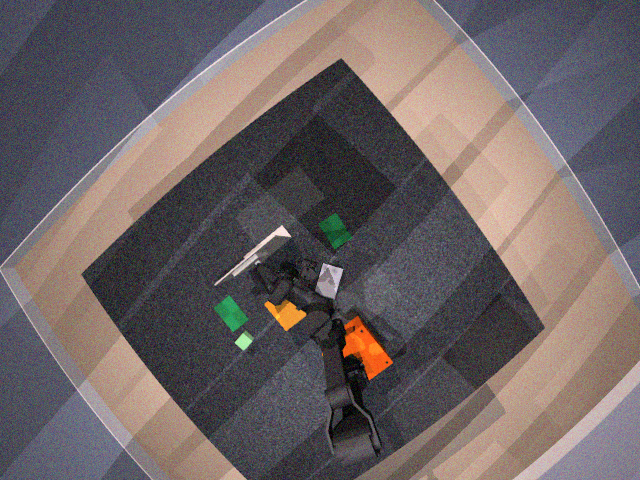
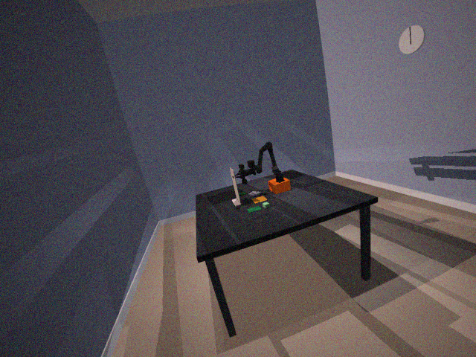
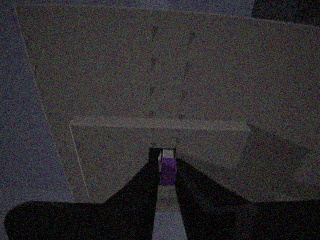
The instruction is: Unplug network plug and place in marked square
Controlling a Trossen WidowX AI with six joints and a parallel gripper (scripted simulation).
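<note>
The network plug is right at my gripper tip. From my gripper tip the other things lie so: light green cube (28 cm to the left, 24 cm below, 12 cm behind); orange marked square (25 cm below, 15 cm behind, 9 cm to the left); upright panel (10 cm below, 3 cm ahead).
</note>
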